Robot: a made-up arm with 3 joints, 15 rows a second.
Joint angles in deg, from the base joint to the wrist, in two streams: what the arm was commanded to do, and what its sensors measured. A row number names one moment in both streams.
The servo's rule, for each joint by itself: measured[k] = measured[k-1] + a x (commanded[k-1-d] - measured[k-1]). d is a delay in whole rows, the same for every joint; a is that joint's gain. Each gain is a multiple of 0.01, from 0.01 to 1. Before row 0 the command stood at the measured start. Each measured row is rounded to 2 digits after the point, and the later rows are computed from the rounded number. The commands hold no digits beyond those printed.
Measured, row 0: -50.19, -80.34, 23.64
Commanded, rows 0 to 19: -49.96, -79.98, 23.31; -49.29, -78.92, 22.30; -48.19, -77.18, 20.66; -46.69, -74.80, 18.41; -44.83, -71.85, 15.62; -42.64, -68.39, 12.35; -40.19, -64.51, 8.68; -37.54, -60.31, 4.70; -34.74, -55.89, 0.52; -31.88, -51.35, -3.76; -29.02, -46.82, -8.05; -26.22, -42.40, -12.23; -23.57, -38.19, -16.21; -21.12, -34.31, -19.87; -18.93, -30.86, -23.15; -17.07, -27.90, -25.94; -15.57, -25.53, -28.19; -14.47, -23.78, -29.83; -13.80, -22.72, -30.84; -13.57, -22.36, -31.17
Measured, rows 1 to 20: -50.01, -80.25, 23.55; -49.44, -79.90, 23.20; -48.45, -79.19, 22.49; -47.06, -78.05, 21.35; -45.30, -76.44, 19.75; -43.20, -74.35, 17.68; -40.82, -71.79, 15.16; -38.23, -68.81, 12.23; -35.47, -65.45, 8.95; -32.63, -61.78, 5.39; -29.78, -57.89, 1.63; -26.97, -53.86, -2.25; -24.28, -49.79, -6.16; -21.78, -45.77, -10.00; -19.53, -41.89, -13.68; -17.59, -38.25, -17.11; -15.99, -34.94, -20.21; -14.79, -32.04, -22.90; -14.01, -29.62, -25.12; -13.66, -27.73, -26.81
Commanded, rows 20 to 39: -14.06, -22.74, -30.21; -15.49, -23.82, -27.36; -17.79, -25.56, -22.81; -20.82, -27.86, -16.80; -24.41, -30.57, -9.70; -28.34, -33.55, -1.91; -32.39, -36.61, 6.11; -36.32, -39.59, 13.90; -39.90, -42.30, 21.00; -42.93, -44.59, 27.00; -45.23, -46.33, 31.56; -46.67, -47.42, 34.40; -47.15, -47.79, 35.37; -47.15, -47.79, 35.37; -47.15, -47.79, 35.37; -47.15, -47.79, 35.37; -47.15, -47.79, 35.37; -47.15, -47.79, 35.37; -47.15, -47.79, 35.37; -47.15, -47.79, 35.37
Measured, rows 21 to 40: -13.98, -26.43, -27.76; -15.17, -25.75, -27.65; -17.24, -25.70, -26.29; -20.07, -26.26, -23.63; -23.50, -27.38, -19.73; -27.32, -28.98, -14.74; -31.33, -30.96, -8.90; -35.27, -33.20, -2.52; -38.93, -35.57, 4.07; -42.09, -37.92, 10.49; -44.57, -40.11, 16.39; -46.23, -42.01, 21.43; -46.96, -43.51, 25.33; -47.11, -44.62, 28.14; -47.14, -45.44, 30.16; -47.15, -46.05, 31.62; -47.15, -46.50, 32.67; -47.15, -46.84, 33.43; -47.15, -47.09, 33.97; -47.15, -47.27, 34.36
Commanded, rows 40 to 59: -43.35, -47.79, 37.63; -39.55, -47.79, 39.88; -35.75, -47.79, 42.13; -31.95, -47.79, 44.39; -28.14, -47.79, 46.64; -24.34, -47.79, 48.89; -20.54, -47.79, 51.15; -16.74, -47.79, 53.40; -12.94, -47.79, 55.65; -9.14, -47.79, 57.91; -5.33, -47.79, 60.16; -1.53, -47.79, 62.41; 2.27, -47.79, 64.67; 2.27, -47.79, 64.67; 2.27, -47.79, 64.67; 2.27, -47.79, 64.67; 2.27, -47.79, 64.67; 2.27, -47.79, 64.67; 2.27, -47.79, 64.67; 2.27, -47.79, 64.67
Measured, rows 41 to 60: -44.15, -47.41, 35.28; -40.52, -47.51, 36.57; -36.75, -47.58, 38.13; -32.96, -47.63, 39.88; -29.15, -47.67, 41.77; -25.35, -47.70, 43.76; -21.55, -47.72, 45.83; -17.75, -47.74, 47.95; -13.95, -47.75, 50.11; -10.15, -47.76, 52.29; -6.34, -47.77, 54.49; -2.54, -47.78, 56.71; 1.26, -47.78, 58.94; 2.06, -47.78, 60.54; 2.23, -47.78, 61.70; 2.26, -47.78, 62.53; 2.27, -47.78, 63.13; 2.27, -47.78, 63.56; 2.27, -47.78, 63.87; 2.27, -47.78, 64.09
